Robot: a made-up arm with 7 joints.
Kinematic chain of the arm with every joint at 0, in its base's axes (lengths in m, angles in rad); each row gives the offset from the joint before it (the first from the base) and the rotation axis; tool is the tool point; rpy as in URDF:
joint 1: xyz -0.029 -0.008 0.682 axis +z
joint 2: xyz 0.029 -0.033 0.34 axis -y
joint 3: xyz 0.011 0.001 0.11 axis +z
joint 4: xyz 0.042 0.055 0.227 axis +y
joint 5: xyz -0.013 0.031 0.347 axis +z
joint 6: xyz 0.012 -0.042 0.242 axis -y
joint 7: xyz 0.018 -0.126 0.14 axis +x
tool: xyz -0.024 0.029 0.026 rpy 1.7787 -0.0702 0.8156
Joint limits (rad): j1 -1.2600..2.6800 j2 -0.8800..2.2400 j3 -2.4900..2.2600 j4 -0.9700..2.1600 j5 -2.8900..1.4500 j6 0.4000..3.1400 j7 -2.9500..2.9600
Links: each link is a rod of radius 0.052 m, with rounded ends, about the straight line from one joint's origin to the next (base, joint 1, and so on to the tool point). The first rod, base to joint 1, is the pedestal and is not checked.
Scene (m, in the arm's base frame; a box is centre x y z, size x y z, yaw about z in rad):
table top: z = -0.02
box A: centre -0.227 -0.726 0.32 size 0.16 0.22 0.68 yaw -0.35
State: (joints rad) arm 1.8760 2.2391 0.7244 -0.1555 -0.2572 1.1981 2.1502
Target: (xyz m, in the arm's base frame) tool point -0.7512 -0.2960 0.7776
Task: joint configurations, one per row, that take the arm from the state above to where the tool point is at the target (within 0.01 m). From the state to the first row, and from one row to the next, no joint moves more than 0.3 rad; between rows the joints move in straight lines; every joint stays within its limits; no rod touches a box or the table.
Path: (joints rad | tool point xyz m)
1: 1.7824 2.1199 0.7097 0.0702 -0.3234 1.2274 1.9986 | 0.2923 -0.7487 0.4746
2: 1.6887 2.0006 0.6950 0.2959 -0.3896 1.2568 1.8471 | 0.1350 -0.9028 0.6493
3: 1.5951 1.8814 0.6803 0.5215 -0.4557 1.2861 1.6955 | -0.0499 -0.9760 0.8562
4: 1.5015 1.7622 0.6656 0.7472 -0.5219 1.3155 1.5440 | -0.2381 -0.9563 1.0765
5: 1.2927 1.9214 0.8918 0.8291 -0.2744 1.4949 1.7677 | -0.4604 -0.8274 0.9709
6: 1.0839 2.0807 1.1180 0.9111 -0.0269 1.6744 1.9915 | -0.6506 -0.6046 0.8742
7: 0.8751 2.2400 1.3443 0.9930 0.2206 1.8539 2.2152 | -0.7512 -0.2960 0.7776

